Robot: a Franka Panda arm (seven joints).
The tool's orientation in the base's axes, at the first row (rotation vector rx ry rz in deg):
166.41, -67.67, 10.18
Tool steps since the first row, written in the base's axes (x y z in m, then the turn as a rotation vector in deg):
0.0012, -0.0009, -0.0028, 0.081, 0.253, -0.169
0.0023, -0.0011, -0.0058, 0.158, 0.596, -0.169
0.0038, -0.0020, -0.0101, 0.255, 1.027, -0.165
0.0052, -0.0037, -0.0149, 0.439, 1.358, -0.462
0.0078, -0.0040, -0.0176, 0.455, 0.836, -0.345
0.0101, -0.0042, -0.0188, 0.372, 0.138, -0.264
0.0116, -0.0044, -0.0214, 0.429, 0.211, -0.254
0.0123, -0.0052, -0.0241, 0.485, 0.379, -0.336
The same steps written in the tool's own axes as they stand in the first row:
0.0012, -0.0001, 0.0029, -0.136, -0.231, 0.165
0.0018, -0.0006, 0.0061, -0.320, -0.530, 0.158
0.0030, -0.0008, 0.0105, -0.550, -0.907, 0.146
0.0047, -0.0003, 0.0155, -0.681, -1.260, 0.445
0.0065, -0.0018, 0.0185, -0.294, -0.902, 0.354
0.0081, -0.0032, 0.0199, 0.141, -0.347, 0.295
0.0091, -0.0040, 0.0227, 0.131, -0.439, 0.288
0.0098, -0.0038, 0.0255, 0.046, -0.595, 0.368

